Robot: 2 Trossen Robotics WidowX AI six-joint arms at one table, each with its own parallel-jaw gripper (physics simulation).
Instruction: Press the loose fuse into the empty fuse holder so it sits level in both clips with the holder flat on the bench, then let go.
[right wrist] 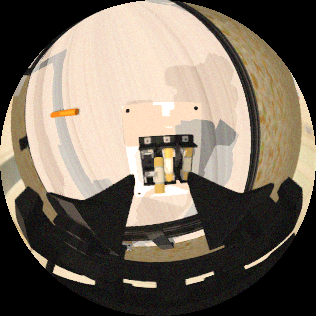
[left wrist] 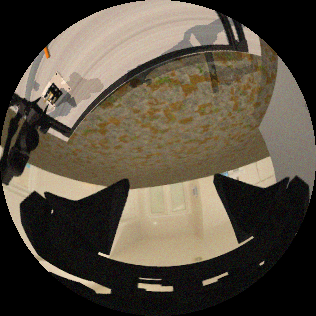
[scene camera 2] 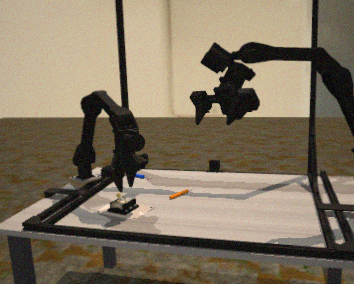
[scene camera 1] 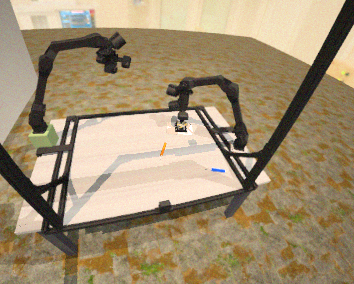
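Pixels of known places: left gripper, fingertip midpoint: (left wrist: 172,181) (scene camera 2: 211,124) (scene camera 1: 118,65); right gripper, fingertip midpoint: (right wrist: 160,177) (left wrist: 44,100) (scene camera 2: 125,189) (scene camera 1: 180,120); left arm's base at its link origin: (scene camera 1: 40,129); right arm's base at its link origin: (scene camera 2: 85,176) (scene camera 1: 238,146).
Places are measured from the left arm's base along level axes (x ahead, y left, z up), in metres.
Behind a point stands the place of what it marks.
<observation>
The black fuse holder (scene camera 1: 181,129) {x 0.809, y 0.068, z -0.097 m} (scene camera 2: 123,207) {x 0.787, y 0.132, z -0.082 m} (left wrist: 53,94) {x 0.784, y 0.107, z -0.074 m} (right wrist: 167,141) {x 0.780, y 0.099, z -0.093 m} sits on a pale plate (right wrist: 136,122) {x 0.745, y 0.059, z -0.107 m} (scene camera 2: 145,210) {x 0.729, y 0.082, z -0.107 m}. In the right wrist view two fuses (right wrist: 169,164) {x 0.808, y 0.095, z -0.077 m} (right wrist: 187,166) {x 0.817, y 0.121, z -0.076 m} lie in its middle and right bays. The loose fuse (right wrist: 159,175) {x 0.819, y 0.079, z -0.070 m} lies left of them, shifted toward the fingers, one end past the holder's edge. In scene camera 2 a pale end (scene camera 2: 120,195) {x 0.828, y 0.078, z -0.062 m} sticks up; its seating in the clips is unclear. My right gripper (scene camera 2: 125,187) {x 0.801, y 0.083, z -0.035 m} (right wrist: 160,177) {x 0.801, y 0.083, z -0.035 m} is partly open and empty, above the holder. My left gripper (scene camera 2: 214,123) {x 0.426, y 0.285, z 0.238 m} (left wrist: 172,181) {x 0.426, y 0.285, z 0.238 m} is wide open, empty, high up.
An orange-handled tool (scene camera 1: 163,149) {x 0.668, y -0.105, z -0.097 m} (scene camera 2: 179,194) {x 0.665, y -0.090, z -0.101 m} (right wrist: 65,113) {x 0.679, y -0.077, z -0.096 m} and a blue-handled tool (scene camera 1: 218,170) {x 0.941, y -0.284, z -0.098 m} (scene camera 2: 140,176) {x 0.922, y -0.268, z -0.100 m} lie on the table. A green block (scene camera 1: 44,139) {x 0.028, y -0.050, z -0.028 m} is at the left arm's base. Black frame rails run around the table's edges.
</observation>
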